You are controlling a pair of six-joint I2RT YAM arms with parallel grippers.
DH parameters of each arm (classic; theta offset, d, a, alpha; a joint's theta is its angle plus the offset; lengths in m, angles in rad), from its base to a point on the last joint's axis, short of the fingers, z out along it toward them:
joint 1: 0 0.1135 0.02 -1.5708
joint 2: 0 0 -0.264 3.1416
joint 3: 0.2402 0 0.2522 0
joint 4: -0.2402 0 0.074 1.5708
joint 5: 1.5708 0 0 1.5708
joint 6: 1.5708 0.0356 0 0
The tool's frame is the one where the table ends.
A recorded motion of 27 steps. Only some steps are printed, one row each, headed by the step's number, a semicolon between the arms.
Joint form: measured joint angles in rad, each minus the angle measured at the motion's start. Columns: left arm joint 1, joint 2, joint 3, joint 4, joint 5, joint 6; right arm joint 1, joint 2, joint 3, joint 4, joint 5, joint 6.
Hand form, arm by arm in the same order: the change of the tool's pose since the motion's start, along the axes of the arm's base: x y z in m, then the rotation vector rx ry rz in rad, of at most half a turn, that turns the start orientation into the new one. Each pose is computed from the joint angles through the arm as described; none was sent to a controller.
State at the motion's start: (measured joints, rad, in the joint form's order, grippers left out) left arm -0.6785 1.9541 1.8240 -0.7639 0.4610 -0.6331; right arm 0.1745 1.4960 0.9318 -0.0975 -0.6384 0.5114
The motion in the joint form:
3: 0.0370 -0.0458 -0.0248 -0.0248 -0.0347 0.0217; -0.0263 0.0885 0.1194 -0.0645 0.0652 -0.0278
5: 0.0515 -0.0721 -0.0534 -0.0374 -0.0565 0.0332; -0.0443 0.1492 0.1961 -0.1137 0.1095 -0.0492
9: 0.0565 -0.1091 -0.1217 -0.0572 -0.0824 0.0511; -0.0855 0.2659 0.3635 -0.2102 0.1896 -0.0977
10: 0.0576 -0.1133 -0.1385 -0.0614 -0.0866 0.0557; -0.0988 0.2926 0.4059 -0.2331 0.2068 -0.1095
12: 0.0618 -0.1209 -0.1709 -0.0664 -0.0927 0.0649; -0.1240 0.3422 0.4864 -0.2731 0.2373 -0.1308
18: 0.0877 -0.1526 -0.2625 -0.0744 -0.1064 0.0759; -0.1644 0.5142 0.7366 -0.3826 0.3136 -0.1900
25: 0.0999 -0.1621 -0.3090 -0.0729 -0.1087 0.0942; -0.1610 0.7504 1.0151 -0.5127 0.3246 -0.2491
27: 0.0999 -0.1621 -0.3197 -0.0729 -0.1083 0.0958; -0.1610 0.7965 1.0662 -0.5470 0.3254 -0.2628
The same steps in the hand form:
3: 0.0015 0.0204 0.0089 0.0277 -0.0285 0.0434; 0.0265 -0.0065 0.0046 -0.0608 0.0081 -0.0627
5: -0.0004 0.0302 0.0093 0.0530 -0.0345 0.0628; 0.0432 -0.0119 0.0046 -0.1065 0.0237 -0.1020
9: -0.0090 0.0400 0.0007 0.1044 -0.0179 0.0684; 0.0771 -0.0263 0.0085 -0.1944 0.0364 -0.1728
10: -0.0104 0.0417 -0.0032 0.1183 -0.0096 0.0677; 0.0851 -0.0315 0.0102 -0.2139 0.0370 -0.1912
12: -0.0126 0.0456 -0.0107 0.1421 0.0055 0.0670; 0.1000 -0.0418 0.0137 -0.2484 0.0355 -0.2250
18: -0.0178 0.0620 -0.0276 0.1938 0.0485 0.0880; 0.1447 -0.0605 0.0145 -0.3418 0.0390 -0.2790
25: -0.0201 0.0692 -0.0381 0.2190 0.0661 0.0848; 0.1911 -0.0587 -0.0140 -0.3970 0.0936 -0.2298
27: -0.0210 0.0698 -0.0413 0.2252 0.0739 0.0825; 0.1980 -0.0587 -0.0225 -0.4091 0.1151 -0.2155

